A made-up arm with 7 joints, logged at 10 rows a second.
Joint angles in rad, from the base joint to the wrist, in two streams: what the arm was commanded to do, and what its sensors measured. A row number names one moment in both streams.
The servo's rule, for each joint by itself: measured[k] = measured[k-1] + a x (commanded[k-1-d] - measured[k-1]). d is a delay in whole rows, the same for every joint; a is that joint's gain. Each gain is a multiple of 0.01, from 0.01 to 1. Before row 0 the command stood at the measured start. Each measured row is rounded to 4 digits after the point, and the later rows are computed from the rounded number. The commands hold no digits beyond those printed.
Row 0, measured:
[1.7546, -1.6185, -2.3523, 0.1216, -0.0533, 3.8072, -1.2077]
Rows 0 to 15, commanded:
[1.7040, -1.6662, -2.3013, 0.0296, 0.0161, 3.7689, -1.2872]
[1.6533, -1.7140, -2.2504, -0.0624, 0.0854, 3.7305, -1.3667]
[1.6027, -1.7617, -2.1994, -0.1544, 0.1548, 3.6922, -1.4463]
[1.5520, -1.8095, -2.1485, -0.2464, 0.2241, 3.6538, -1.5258]
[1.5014, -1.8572, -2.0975, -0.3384, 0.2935, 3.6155, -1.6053]
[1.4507, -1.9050, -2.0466, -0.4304, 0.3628, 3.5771, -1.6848]
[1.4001, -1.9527, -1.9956, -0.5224, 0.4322, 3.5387, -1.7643]
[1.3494, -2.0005, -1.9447, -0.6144, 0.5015, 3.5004, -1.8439]
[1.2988, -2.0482, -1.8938, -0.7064, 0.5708, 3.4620, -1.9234]
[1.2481, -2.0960, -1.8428, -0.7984, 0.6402, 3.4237, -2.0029]
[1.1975, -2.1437, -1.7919, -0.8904, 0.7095, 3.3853, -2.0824]
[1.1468, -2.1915, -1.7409, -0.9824, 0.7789, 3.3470, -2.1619]
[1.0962, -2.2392, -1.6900, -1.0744, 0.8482, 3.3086, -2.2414]
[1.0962, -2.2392, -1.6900, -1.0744, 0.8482, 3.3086, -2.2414]
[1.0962, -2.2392, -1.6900, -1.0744, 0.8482, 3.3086, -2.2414]
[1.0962, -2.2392, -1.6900, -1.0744, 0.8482, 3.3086, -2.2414]
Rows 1 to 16, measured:
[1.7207, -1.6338, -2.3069, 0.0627, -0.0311, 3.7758, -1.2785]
[1.6755, -1.6595, -2.2566, -0.0174, 0.0062, 3.7387, -1.3570]
[1.6267, -1.6922, -2.2057, -0.1051, 0.0538, 3.7006, -1.4365]
[1.5767, -1.7297, -2.1548, -0.1955, 0.1083, 3.6622, -1.5160]
[1.5262, -1.7705, -2.1038, -0.2870, 0.1676, 3.6239, -1.5955]
[1.4756, -1.8135, -2.0529, -0.3788, 0.2301, 3.5855, -1.6750]
[1.4250, -1.8580, -2.0019, -0.4707, 0.2948, 3.5471, -1.7545]
[1.3743, -1.9036, -1.9510, -0.5627, 0.3609, 3.5088, -1.8341]
[1.3237, -1.9499, -1.9001, -0.6547, 0.4281, 3.4704, -1.9136]
[1.2730, -1.9967, -1.8491, -0.7467, 0.4960, 3.4321, -1.9931]
[1.2224, -2.0437, -1.7982, -0.8387, 0.5643, 3.3937, -2.0726]
[1.1717, -2.0910, -1.7472, -0.9307, 0.6330, 3.3554, -2.1521]
[1.1211, -2.1384, -1.6963, -1.0227, 0.7019, 3.3170, -2.2316]
[1.1044, -2.1707, -1.6907, -1.0558, 0.7487, 3.3101, -2.2403]
[1.0989, -2.1926, -1.6901, -1.0677, 0.7805, 3.3089, -2.2413]
[1.0971, -2.2075, -1.6900, -1.0720, 0.8022, 3.3087, -2.2414]
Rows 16 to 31, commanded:
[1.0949, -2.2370, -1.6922, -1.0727, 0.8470, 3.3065, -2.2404]
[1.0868, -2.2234, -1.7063, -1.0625, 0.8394, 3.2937, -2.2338]
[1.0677, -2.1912, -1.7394, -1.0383, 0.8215, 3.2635, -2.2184]
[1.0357, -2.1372, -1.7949, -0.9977, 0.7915, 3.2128, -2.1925]
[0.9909, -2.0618, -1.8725, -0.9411, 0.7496, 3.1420, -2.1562]
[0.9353, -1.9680, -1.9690, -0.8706, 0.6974, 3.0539, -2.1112]
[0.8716, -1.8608, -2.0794, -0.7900, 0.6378, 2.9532, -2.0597]
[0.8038, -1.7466, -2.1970, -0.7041, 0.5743, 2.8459, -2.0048]
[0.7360, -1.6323, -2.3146, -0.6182, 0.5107, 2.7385, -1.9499]
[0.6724, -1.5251, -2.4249, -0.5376, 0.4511, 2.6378, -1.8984]
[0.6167, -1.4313, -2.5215, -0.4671, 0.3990, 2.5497, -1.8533]
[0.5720, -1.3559, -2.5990, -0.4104, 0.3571, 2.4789, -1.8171]
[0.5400, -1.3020, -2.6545, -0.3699, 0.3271, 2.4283, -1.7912]
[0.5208, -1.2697, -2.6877, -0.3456, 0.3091, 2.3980, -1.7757]
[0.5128, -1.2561, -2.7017, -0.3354, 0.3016, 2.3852, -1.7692]
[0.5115, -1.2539, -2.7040, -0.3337, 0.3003, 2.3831, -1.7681]
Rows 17 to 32, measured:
[1.0956, -2.2169, -1.6920, -1.0724, 0.8165, 3.3069, -2.2405]
[1.0897, -2.2190, -1.7047, -1.0661, 0.8238, 3.2961, -2.2345]
[1.0750, -2.2101, -1.7356, -1.0483, 0.8231, 3.2694, -2.2202]
[1.0487, -2.1868, -1.7884, -1.0159, 0.8130, 3.2230, -2.1955]
[1.0100, -2.1468, -1.8632, -0.9680, 0.7927, 3.1566, -2.1605]
[0.9600, -2.0896, -1.9574, -0.9057, 0.7622, 3.0724, -2.1166]
[0.9008, -2.0164, -2.0660, -0.8317, 0.7224, 2.9747, -2.0660]
[0.8358, -1.9301, -2.1826, -0.7500, 0.6750, 2.8691, -2.0115]
[0.7689, -1.8348, -2.3001, -0.6656, 0.6224, 2.7620, -1.9567]
[0.7042, -1.7357, -2.4112, -0.5837, 0.5676, 2.6602, -1.9048]
[0.6456, -1.6383, -2.5094, -0.5091, 0.5136, 2.5696, -1.8590]
[0.5963, -1.5479, -2.5891, -0.4459, 0.4635, 2.4952, -1.8217]
[0.5586, -1.4692, -2.6473, -0.3973, 0.4199, 2.4403, -1.7946]
[0.5333, -1.4054, -2.6833, -0.3642, 0.3844, 2.4056, -1.7778]
[0.5196, -1.3576, -2.6997, -0.3458, 0.3579, 2.3889, -1.7701]
[0.5142, -1.3244, -2.7035, -0.3381, 0.3395, 2.3841, -1.7683]

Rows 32 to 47, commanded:
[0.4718, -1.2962, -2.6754, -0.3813, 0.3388, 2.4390, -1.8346]
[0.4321, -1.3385, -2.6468, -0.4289, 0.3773, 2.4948, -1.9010]
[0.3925, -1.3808, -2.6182, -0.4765, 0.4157, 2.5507, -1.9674]
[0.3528, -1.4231, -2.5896, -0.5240, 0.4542, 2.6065, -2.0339]
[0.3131, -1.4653, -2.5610, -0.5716, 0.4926, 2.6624, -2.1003]
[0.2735, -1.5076, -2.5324, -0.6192, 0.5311, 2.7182, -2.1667]
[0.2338, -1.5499, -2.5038, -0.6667, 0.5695, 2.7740, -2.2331]
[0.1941, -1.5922, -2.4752, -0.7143, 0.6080, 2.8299, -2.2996]
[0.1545, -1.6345, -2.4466, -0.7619, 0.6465, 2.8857, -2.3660]
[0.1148, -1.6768, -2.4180, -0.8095, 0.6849, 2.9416, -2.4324]
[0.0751, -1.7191, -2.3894, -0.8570, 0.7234, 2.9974, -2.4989]
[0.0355, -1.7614, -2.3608, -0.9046, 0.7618, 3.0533, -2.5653]
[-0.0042, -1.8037, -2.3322, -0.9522, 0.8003, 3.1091, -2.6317]
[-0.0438, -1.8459, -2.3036, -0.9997, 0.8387, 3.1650, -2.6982]
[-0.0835, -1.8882, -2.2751, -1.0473, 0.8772, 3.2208, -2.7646]
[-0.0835, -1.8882, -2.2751, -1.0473, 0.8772, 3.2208, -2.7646]
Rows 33 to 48, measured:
[0.4858, -1.3154, -2.6785, -0.3657, 0.3393, 2.4291, -1.8273]
[0.4498, -1.3228, -2.6503, -0.4061, 0.3515, 2.4830, -1.8929]
[0.4114, -1.3414, -2.6217, -0.4512, 0.3720, 2.5385, -1.9592]
[0.3721, -1.3675, -2.5931, -0.4978, 0.3983, 2.5943, -2.0257]
[0.3326, -1.3988, -2.5645, -0.5450, 0.4285, 2.6501, -2.0921]
[0.2930, -1.4336, -2.5359, -0.5925, 0.4613, 2.7059, -2.1585]
[0.2533, -1.4708, -2.5073, -0.6400, 0.4959, 2.7617, -2.2249]
[0.2136, -1.5096, -2.4787, -0.6876, 0.5318, 2.8176, -2.2914]
[0.1740, -1.5496, -2.4501, -0.7352, 0.5685, 2.8734, -2.3578]
[0.1343, -1.5903, -2.4215, -0.7828, 0.6057, 2.9293, -2.4242]
[0.0946, -1.6315, -2.3929, -0.8303, 0.6434, 2.9851, -2.4907]
[0.0550, -1.6731, -2.3643, -0.8779, 0.6813, 3.0410, -2.5571]
[0.0153, -1.7149, -2.3357, -0.9255, 0.7194, 3.0968, -2.6235]
[-0.0243, -1.7568, -2.3071, -0.9730, 0.7576, 3.1527, -2.6900]
[-0.0640, -1.7988, -2.2786, -1.0206, 0.7959, 3.2085, -2.7564]
[-0.0771, -1.8274, -2.2755, -1.0377, 0.8219, 3.2186, -2.7637]

